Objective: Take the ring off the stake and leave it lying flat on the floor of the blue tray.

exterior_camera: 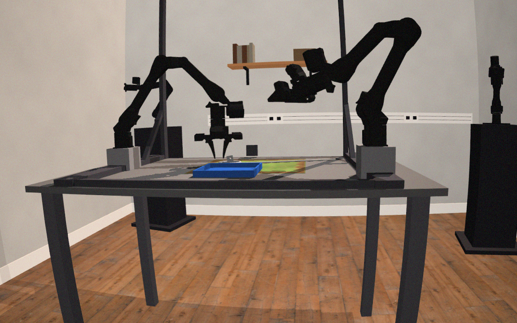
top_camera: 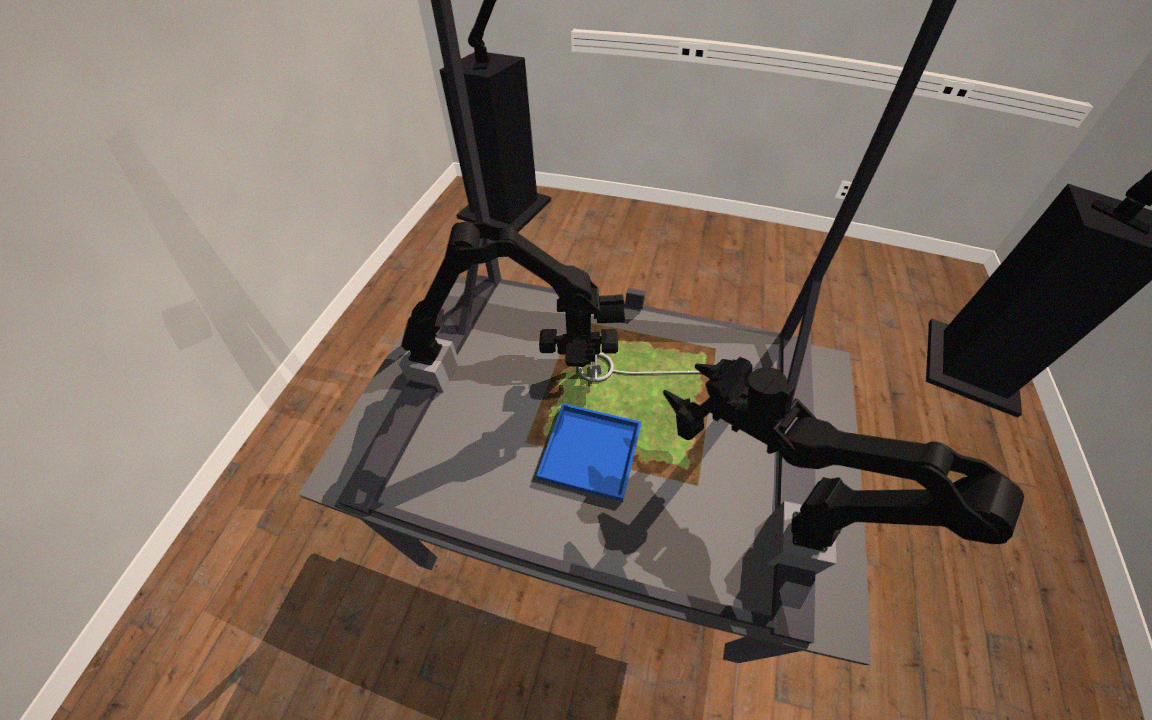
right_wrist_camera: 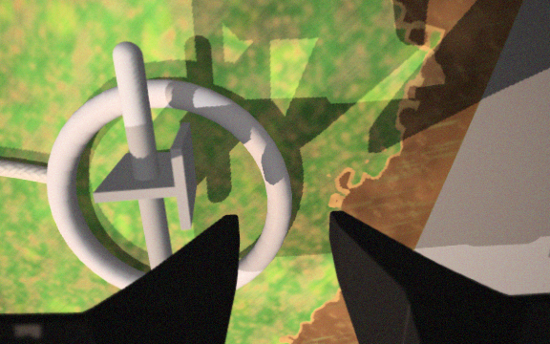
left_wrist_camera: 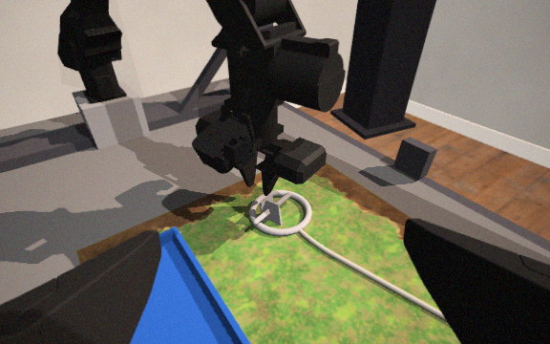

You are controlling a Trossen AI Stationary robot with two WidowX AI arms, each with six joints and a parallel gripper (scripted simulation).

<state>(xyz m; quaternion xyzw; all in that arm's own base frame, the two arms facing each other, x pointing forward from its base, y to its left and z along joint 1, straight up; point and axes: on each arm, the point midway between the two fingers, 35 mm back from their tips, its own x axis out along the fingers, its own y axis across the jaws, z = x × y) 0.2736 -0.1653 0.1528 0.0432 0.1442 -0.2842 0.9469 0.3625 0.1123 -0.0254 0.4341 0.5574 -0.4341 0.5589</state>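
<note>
Right now the grey stake is 4 cm to the left of my right hand and 4 cm below it. Also, from my right hand: white ring: 2 cm behind, 4 cm to the left, 5 cm below; blue tray: 20 cm ahead, 14 cm to the left, 5 cm below; green mat: 1 cm ahead, 14 cm to the left, 7 cm below.
</note>
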